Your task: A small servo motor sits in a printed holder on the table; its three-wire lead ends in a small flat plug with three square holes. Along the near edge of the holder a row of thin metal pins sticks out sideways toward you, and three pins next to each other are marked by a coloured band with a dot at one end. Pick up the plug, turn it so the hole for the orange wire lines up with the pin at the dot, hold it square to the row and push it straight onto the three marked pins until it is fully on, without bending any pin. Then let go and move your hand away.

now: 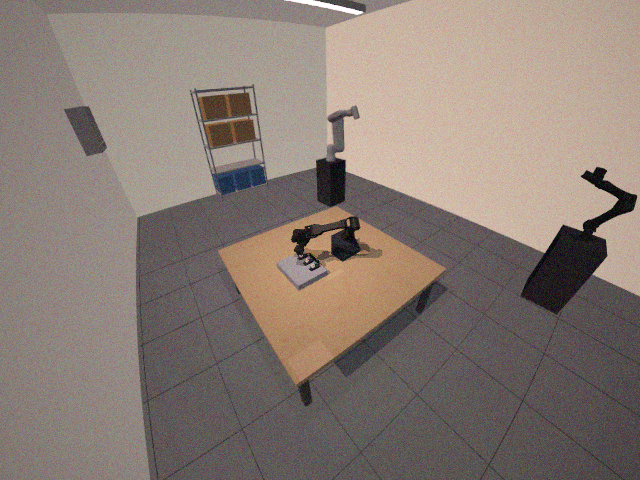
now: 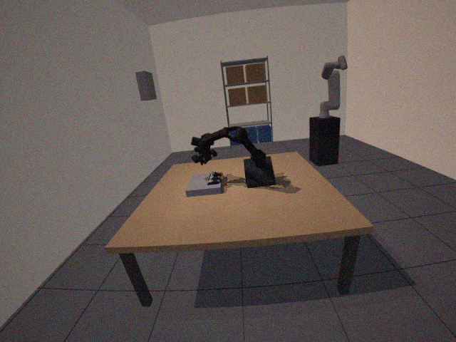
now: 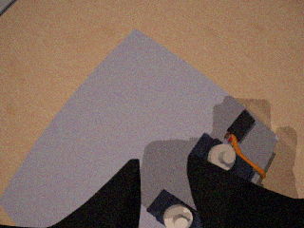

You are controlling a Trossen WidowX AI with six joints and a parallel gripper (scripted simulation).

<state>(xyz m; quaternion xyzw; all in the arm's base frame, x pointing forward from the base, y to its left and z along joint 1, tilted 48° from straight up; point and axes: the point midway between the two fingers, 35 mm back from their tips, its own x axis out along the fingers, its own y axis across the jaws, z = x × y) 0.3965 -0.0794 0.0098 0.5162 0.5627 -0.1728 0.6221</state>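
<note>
Now: gripper tip 110 mm past the blue band, 80 mm to the right of it and 90 mm above it. Round my gripper tip: grey printed holder: 40 mm ahead, 30 mm to the left, 140 mm below.
</note>
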